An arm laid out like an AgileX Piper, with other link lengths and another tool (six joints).
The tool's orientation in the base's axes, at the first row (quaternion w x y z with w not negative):
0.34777 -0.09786 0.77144 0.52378
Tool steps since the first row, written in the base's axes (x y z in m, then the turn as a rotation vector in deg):
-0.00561 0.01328 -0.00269 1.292 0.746 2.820
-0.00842 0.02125 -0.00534 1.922 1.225 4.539
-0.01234 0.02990 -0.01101 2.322 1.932 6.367
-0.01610 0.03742 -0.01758 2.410 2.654 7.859
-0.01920 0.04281 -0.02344 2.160 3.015 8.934
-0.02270 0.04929 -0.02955 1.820 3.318 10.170
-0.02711 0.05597 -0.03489 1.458 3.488 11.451
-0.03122 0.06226 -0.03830 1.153 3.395 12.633
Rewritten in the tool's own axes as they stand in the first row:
0.00870 0.00664 0.00976 -2.598 1.744 0.624
0.01417 0.00957 0.01608 -4.060 2.898 0.957
0.02253 0.01113 0.02315 -5.373 4.350 1.367
0.03112 0.01146 0.02948 -6.237 5.721 1.726
0.03830 0.01105 0.03409 -6.663 6.802 1.708
0.04617 0.01113 0.03952 -7.137 8.023 1.568
0.05427 0.01234 0.04458 -7.652 9.231 1.291
0.06083 0.01465 0.04902 -8.201 10.222 0.830

